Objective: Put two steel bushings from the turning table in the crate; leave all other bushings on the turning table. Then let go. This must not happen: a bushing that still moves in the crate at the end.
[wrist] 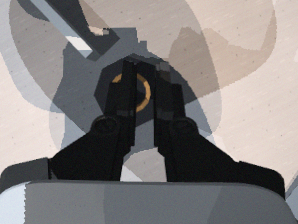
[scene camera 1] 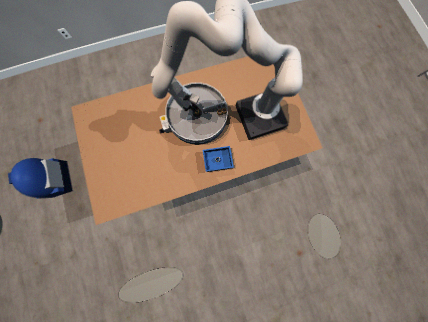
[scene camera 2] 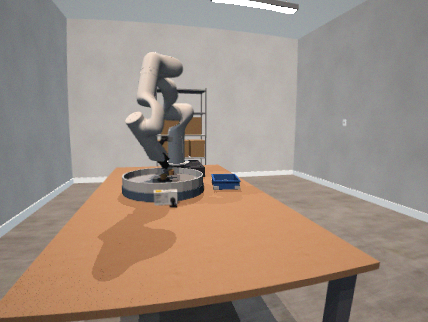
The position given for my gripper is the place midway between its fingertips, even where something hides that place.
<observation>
In view: my gripper (wrist: 145,80) and a grey turning table (scene camera 1: 186,123).
The grey turning table shows as well in the wrist view (wrist: 230,67).
</observation>
